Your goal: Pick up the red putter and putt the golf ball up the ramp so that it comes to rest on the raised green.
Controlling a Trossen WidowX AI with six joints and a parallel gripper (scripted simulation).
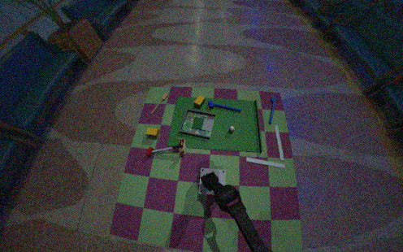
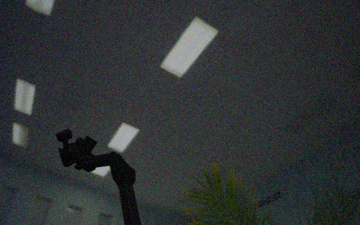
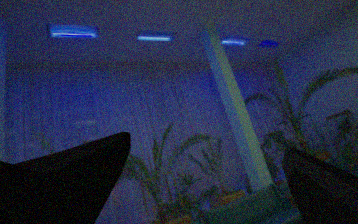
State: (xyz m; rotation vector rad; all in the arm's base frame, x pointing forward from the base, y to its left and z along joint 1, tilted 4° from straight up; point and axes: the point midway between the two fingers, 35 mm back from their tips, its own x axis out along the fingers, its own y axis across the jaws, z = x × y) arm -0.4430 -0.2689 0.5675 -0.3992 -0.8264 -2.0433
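Right now the red putter is 670 mm ahead of my gripper tip, 660 mm to the left of it and 660 mm below it. The rest, counted from my gripper tip: blue putter: 1060 mm ahead, 190 mm to the left, 670 mm below; green putting mat: 920 mm ahead, 260 mm to the left, 680 mm below; white golf ball: 840 mm ahead, 140 mm to the left, 660 mm below.
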